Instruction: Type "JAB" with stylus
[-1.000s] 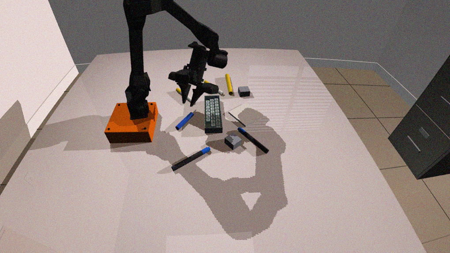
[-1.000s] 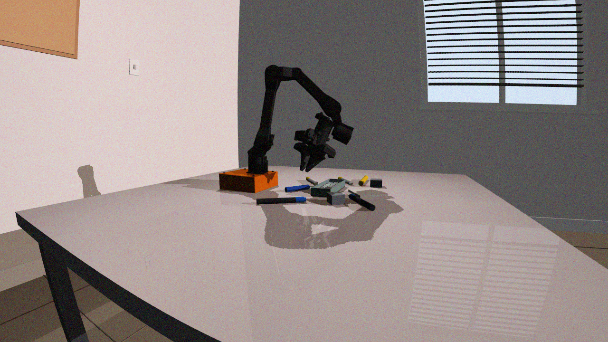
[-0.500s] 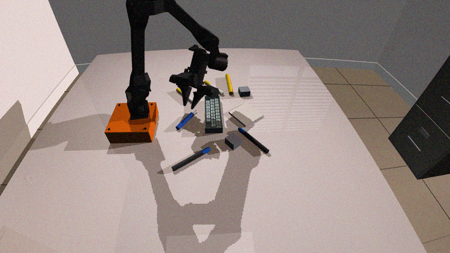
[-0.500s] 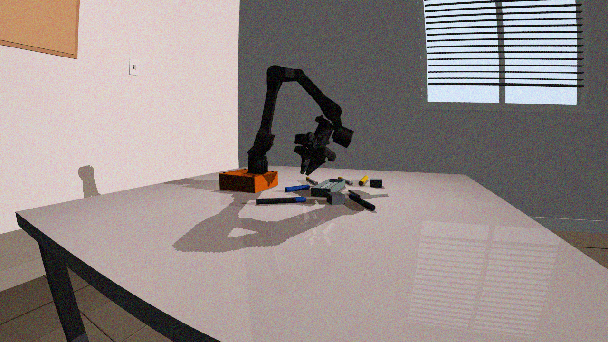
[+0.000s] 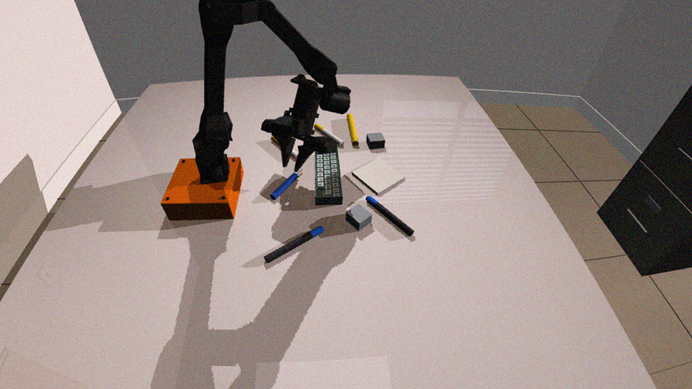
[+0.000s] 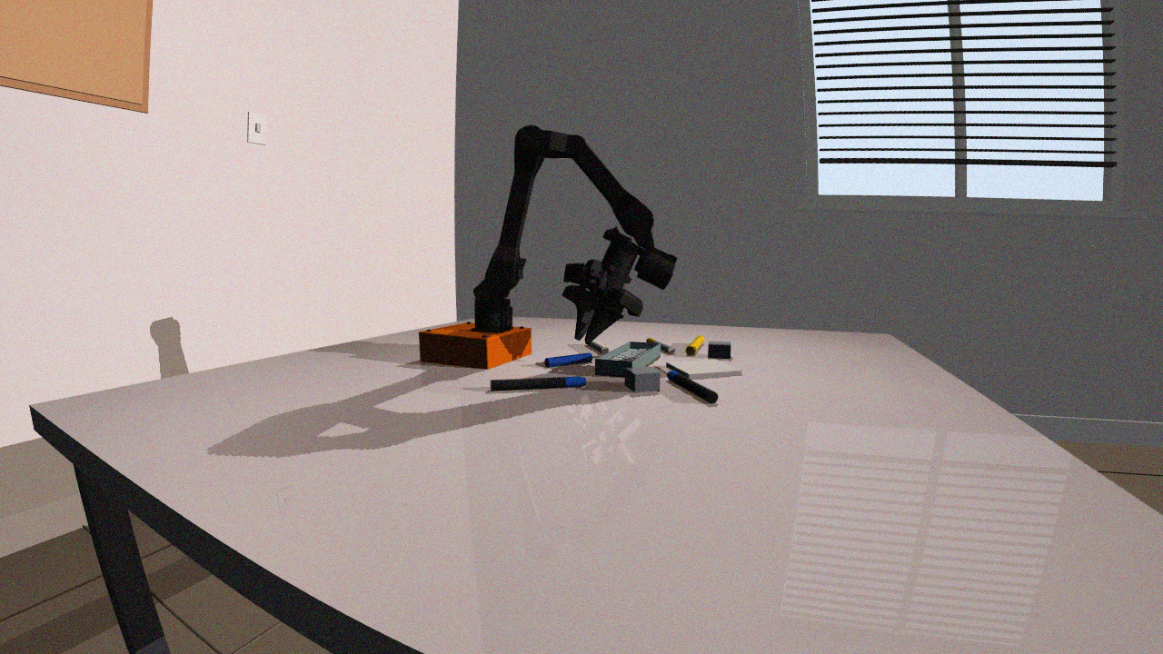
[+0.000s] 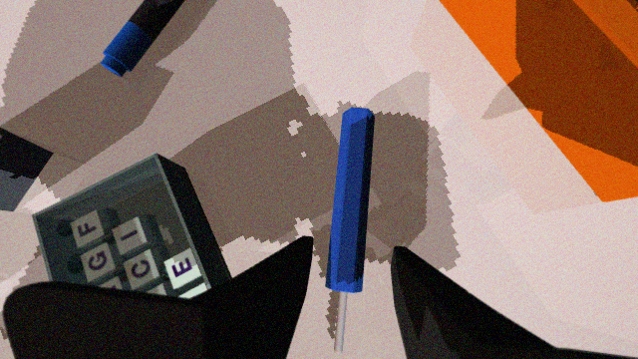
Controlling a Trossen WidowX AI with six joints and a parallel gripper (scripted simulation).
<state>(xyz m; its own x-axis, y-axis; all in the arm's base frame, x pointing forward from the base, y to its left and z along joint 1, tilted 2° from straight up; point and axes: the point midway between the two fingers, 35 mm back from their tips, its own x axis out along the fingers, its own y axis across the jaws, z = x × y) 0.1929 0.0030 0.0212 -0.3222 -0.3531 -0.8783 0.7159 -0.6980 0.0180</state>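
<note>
Now: the stylus 3 cm below my gripper tip. From my gripper tip the other things lie so: yellow marker: 21 cm ahead, 18 cm to the left, 3 cm below; then white pad: 22 cm ahead, 4 cm below, 3 cm to the right; then grey cube: 16 cm to the right, 13 cm ahead, 3 cm below.
</note>
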